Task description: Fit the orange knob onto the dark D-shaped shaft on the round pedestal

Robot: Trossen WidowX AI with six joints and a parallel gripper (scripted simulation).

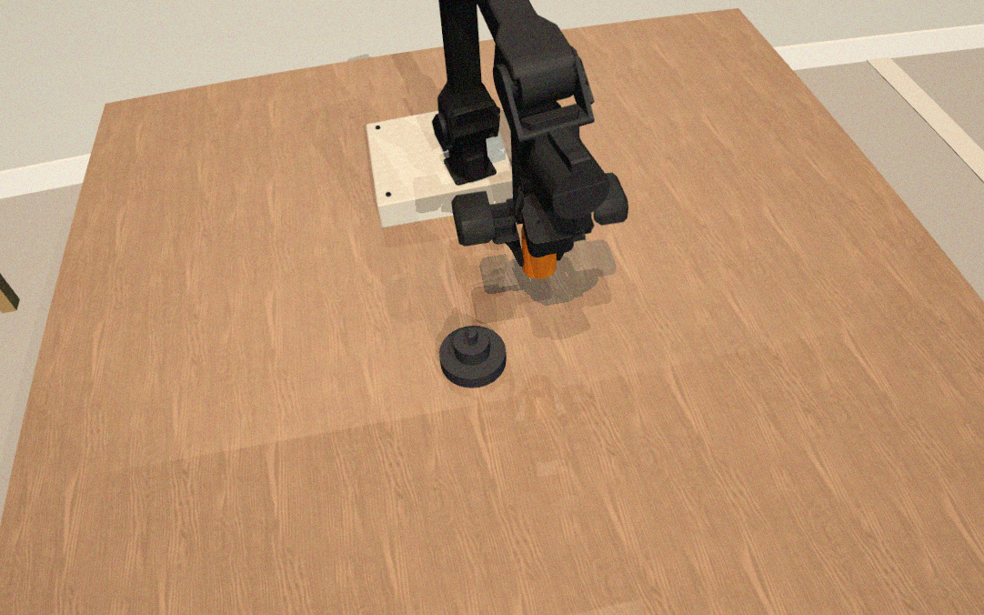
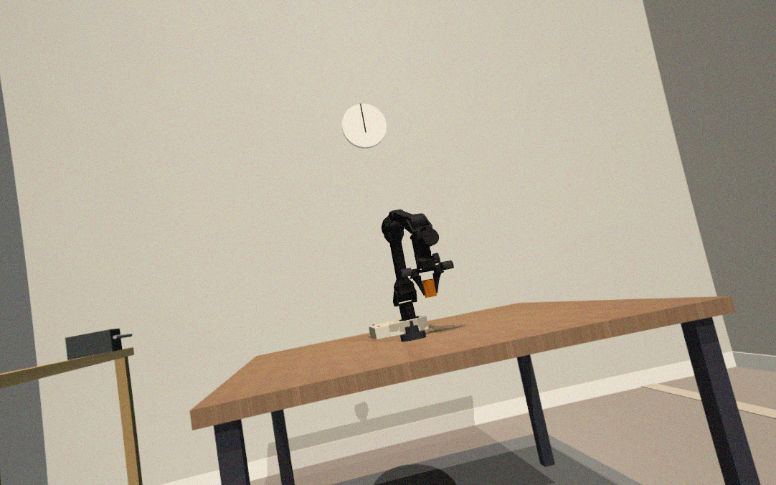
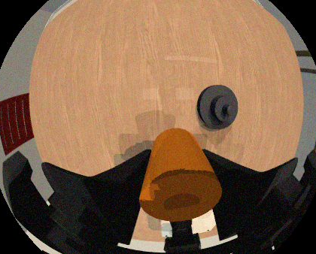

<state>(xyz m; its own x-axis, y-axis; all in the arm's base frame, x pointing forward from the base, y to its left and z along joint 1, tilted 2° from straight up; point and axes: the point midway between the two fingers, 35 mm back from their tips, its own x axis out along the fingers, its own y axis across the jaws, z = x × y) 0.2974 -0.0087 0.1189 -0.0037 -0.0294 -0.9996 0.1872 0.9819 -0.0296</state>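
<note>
Now: gripper tip 1 cm short of the dark round pedestal, 9 cm to the left of it and 10 cm above it. From my gripper tip the other things lie so: orange knob (2 cm above).
</note>
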